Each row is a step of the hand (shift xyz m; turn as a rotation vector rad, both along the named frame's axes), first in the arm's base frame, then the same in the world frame.
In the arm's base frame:
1: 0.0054 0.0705 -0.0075 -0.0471 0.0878 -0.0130
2: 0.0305 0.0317 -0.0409 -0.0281 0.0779 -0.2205
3: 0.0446 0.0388 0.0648 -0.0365 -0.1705 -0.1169
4: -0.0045 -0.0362 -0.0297 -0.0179 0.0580 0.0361
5: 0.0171 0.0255 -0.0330 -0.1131 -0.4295 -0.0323
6: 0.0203 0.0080 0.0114 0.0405 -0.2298 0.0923
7: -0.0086 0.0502 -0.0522 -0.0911 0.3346 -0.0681
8: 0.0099 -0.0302 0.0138 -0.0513 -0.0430 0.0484
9: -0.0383 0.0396 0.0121 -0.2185 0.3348 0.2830
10: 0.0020 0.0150 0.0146 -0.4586 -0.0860 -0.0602
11: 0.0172 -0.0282 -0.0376 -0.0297 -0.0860 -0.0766
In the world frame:
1: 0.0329 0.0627 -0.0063 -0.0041 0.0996 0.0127
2: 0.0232 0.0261 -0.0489 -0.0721 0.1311 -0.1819
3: 0.0781 0.0028 0.0399 -0.1499 -0.1118 -0.0954
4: -0.0311 -0.0239 -0.0261 0.0250 0.0505 0.0426
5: 0.0126 0.0238 -0.0361 -0.2949 -0.3337 0.0039
6: 0.0244 -0.0032 0.0015 -0.0341 -0.2423 0.0555
7: -0.0045 0.0602 -0.0409 0.0489 0.3499 -0.0072
8: -0.0001 -0.0340 0.0068 -0.0423 -0.0299 0.0643
9: -0.0088 0.0473 0.0294 0.0794 0.3183 0.3637
10: 0.0138 0.0093 0.0128 -0.4330 0.1124 0.1457
11: -0.0129 -0.0232 -0.0424 -0.0915 -0.0480 -0.0589

